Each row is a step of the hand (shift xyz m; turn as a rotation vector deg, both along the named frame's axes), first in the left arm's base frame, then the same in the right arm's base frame.
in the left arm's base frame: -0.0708 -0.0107 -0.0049 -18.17 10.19 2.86
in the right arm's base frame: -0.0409 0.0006 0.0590 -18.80 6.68 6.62
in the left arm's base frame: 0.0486 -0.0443 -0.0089 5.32 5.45 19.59
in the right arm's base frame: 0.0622 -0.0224 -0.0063 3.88 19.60 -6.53
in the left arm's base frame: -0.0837 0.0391 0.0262 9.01 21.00 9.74
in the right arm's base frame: -0.0783 0.0420 0.0365 -6.82 12.61 -20.28
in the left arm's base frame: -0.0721 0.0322 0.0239 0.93 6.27 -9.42
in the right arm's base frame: -0.0661 0.0372 0.0325 -5.85 -8.07 -5.43
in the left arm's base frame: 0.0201 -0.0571 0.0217 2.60 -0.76 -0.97
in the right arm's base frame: 0.0587 0.0080 0.0250 2.07 -1.37 -1.45
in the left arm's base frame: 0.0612 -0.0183 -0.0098 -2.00 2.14 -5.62
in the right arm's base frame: 0.0519 -0.0196 -0.0332 -4.06 -4.86 -0.28
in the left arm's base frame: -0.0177 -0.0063 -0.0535 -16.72 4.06 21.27
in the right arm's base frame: -0.0188 -0.0515 0.0144 -9.54 23.30 10.71
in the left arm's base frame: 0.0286 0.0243 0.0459 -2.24 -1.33 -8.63
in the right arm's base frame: 0.0117 0.0465 -0.0349 -2.40 -8.44 2.07
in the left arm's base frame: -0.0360 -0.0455 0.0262 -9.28 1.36 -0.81
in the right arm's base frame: 0.0138 0.0205 0.0586 -7.36 0.45 5.86
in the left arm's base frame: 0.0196 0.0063 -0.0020 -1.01 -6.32 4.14
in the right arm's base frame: 0.0082 -0.0028 -0.0188 4.70 2.92 5.24
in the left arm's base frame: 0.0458 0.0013 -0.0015 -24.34 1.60 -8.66
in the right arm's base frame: 0.0294 -0.0061 -0.0346 -19.29 -5.56 16.34
